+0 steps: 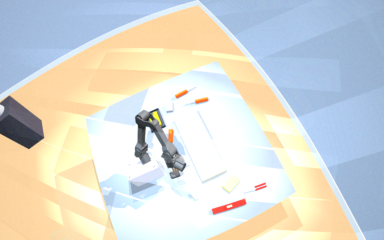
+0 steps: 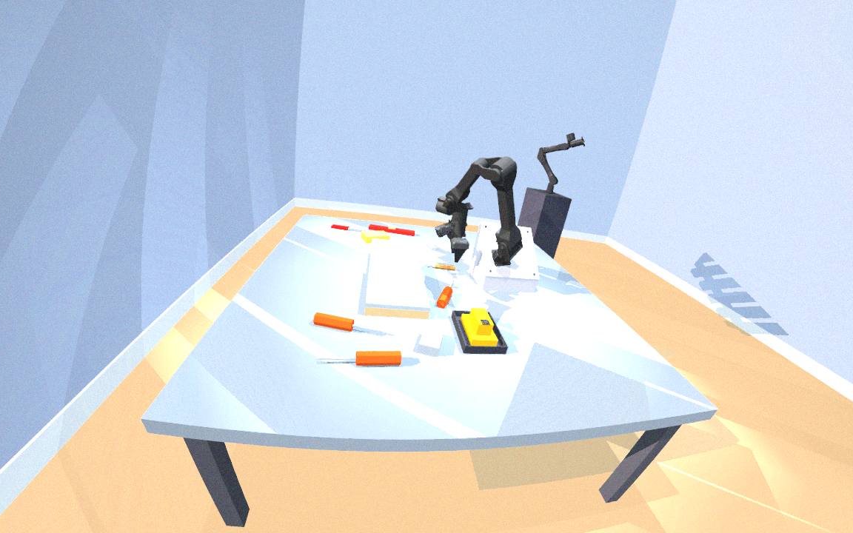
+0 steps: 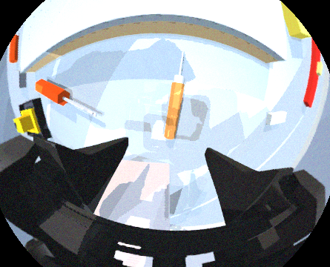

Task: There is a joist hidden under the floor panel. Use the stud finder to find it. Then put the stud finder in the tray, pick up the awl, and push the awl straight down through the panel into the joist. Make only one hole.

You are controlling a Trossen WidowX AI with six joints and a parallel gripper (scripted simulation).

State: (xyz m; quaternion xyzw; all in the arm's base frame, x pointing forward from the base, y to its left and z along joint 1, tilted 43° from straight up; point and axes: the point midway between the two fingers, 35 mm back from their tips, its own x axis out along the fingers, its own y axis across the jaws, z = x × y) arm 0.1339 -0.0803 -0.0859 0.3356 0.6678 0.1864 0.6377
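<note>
Now: the awl 6 cm ahead of my gripper tip, 5 cm below it and 2 cm to the right of it. From my gripper tip the other things lie so: stud finder (43 cm to the left, 8 cm ahead); dark tray (41 cm to the left, 7 cm ahead, 4 cm below); yellow block (30 cm to the right, 27 cm ahead, 4 cm below).
</note>
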